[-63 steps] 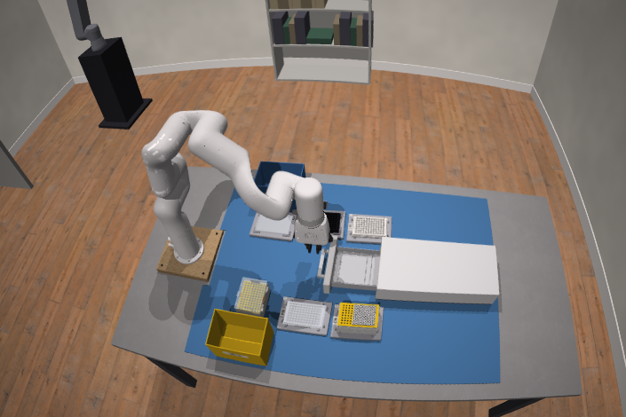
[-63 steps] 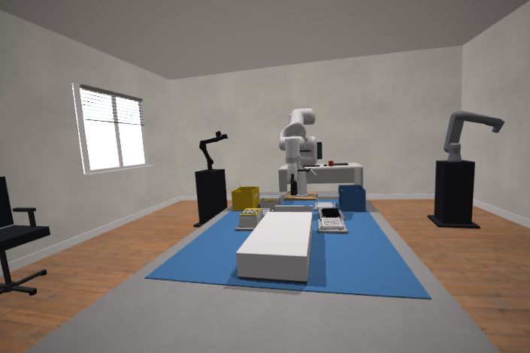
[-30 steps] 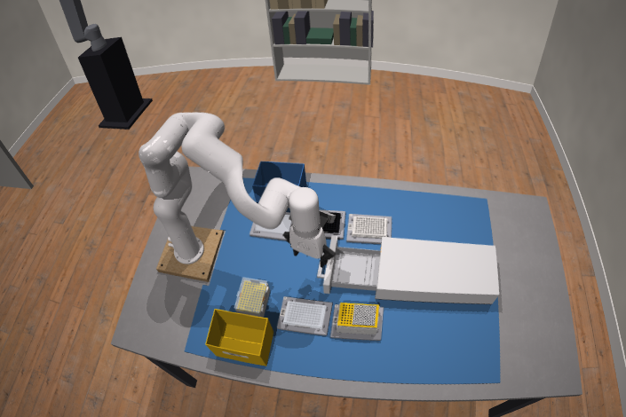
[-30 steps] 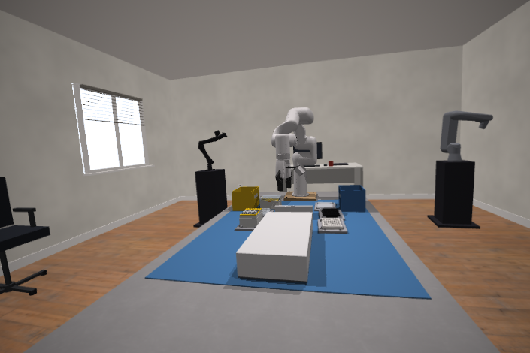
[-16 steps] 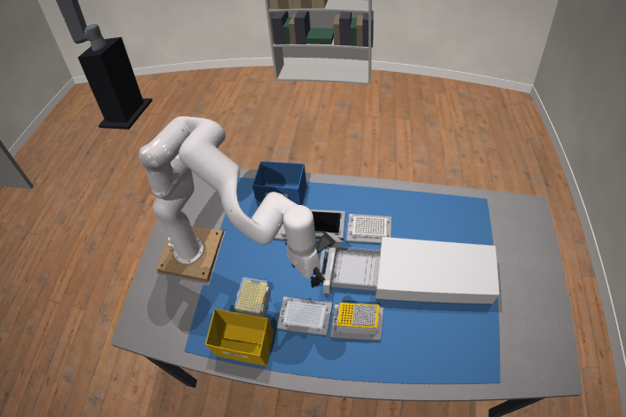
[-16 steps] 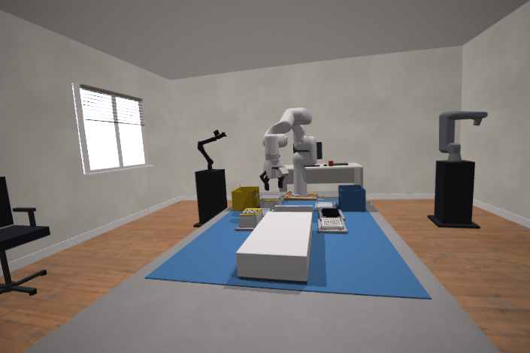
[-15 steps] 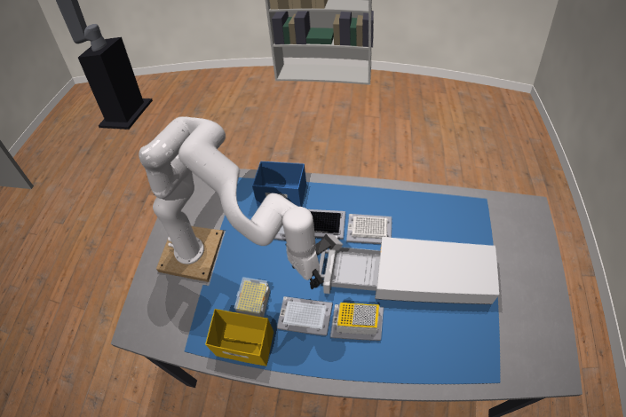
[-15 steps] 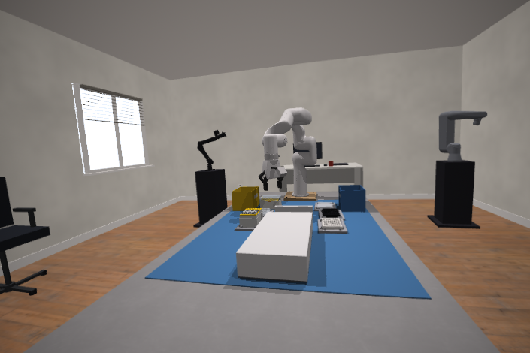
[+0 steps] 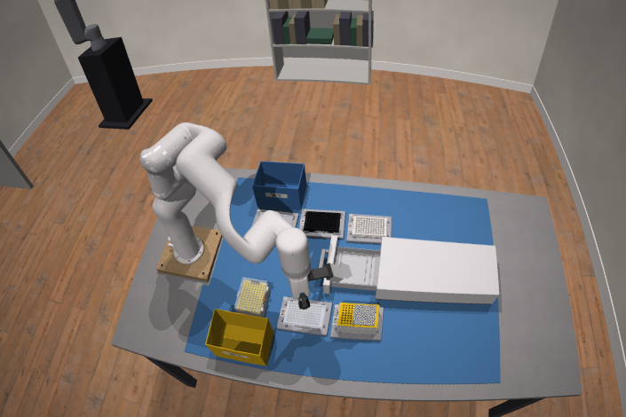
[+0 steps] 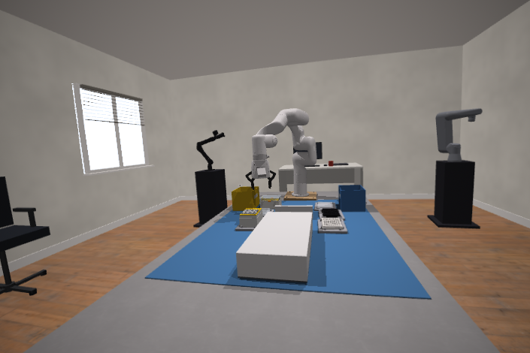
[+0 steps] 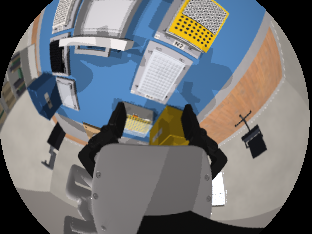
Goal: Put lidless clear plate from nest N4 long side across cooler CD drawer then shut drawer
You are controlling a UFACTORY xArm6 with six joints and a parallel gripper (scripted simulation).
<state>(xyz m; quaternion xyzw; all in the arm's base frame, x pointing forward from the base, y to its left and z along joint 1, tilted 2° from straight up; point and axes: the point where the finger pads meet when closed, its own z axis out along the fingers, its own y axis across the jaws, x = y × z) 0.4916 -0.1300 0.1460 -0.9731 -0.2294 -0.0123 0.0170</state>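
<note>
The clear plate is 140 mm below my hand and 10 mm to the right of it. From my hand the other things lie so: yellow tip box (170 mm ahead, 100 mm below, 10 mm to the right); drawer (190 mm to the left, 150 mm ahead, 140 mm below); yellow bin (170 mm to the right, 160 mm behind, 120 mm below).
</note>
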